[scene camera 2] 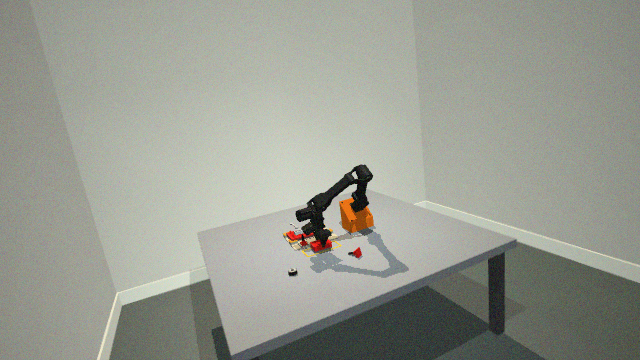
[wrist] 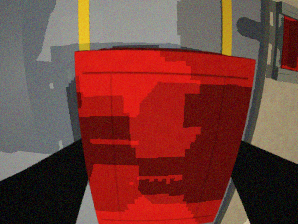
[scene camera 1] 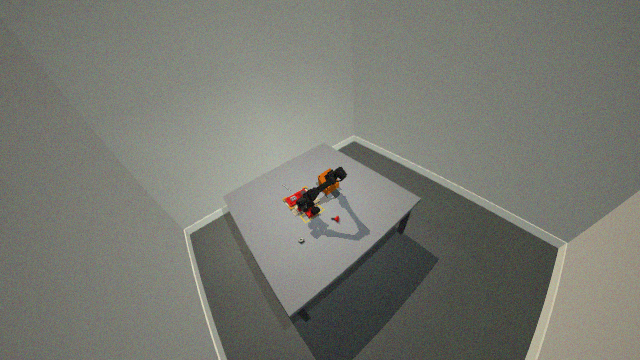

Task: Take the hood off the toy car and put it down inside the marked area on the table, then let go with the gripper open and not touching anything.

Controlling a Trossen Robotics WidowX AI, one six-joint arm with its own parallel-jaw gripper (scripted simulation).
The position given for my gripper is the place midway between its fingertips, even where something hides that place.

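Wrist view: a red hood (wrist: 161, 128), carried by my gripper (wrist: 161, 147).
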